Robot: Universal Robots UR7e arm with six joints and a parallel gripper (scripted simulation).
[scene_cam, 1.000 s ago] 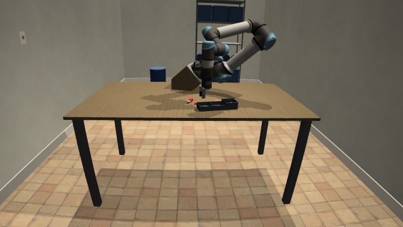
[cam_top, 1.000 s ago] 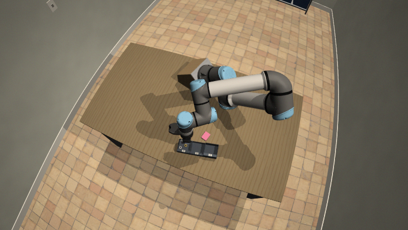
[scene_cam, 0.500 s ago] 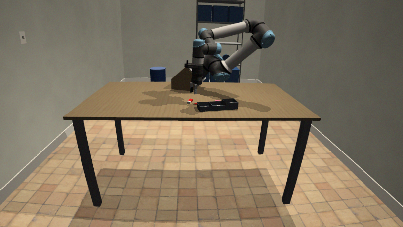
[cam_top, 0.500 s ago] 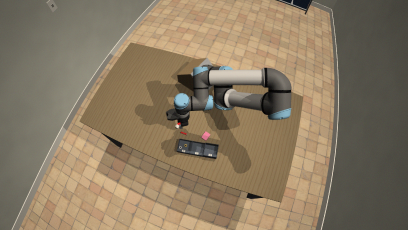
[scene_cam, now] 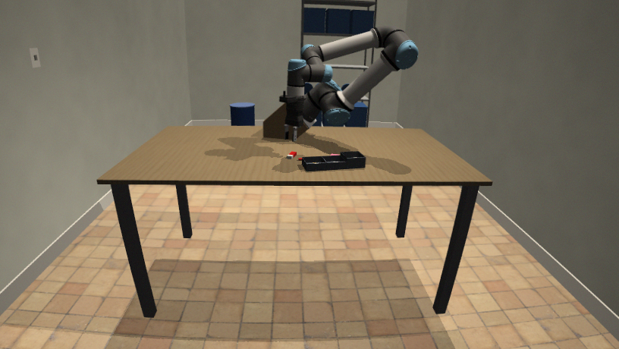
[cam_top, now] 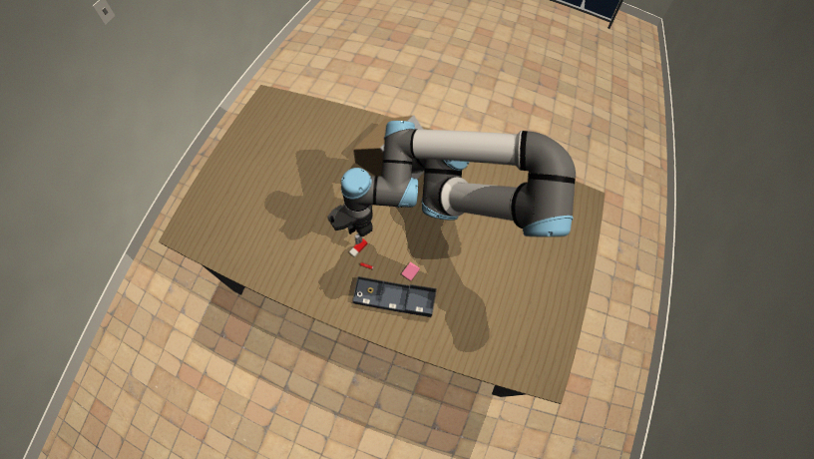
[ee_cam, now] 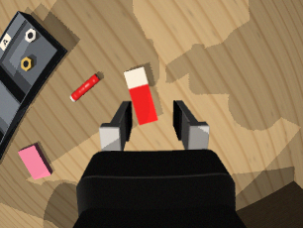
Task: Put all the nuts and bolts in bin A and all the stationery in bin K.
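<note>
My gripper is now 10 mm short of the white eraser, 10 mm to the right of it and 90 mm above it. Round my hand: brass nut: 110 mm ahead, 130 mm to the left, 80 mm below; red cylinder: 40 mm ahead, 70 mm to the left, 90 mm below; white nut: 140 mm ahead, 110 mm to the left, 80 mm below.
</note>
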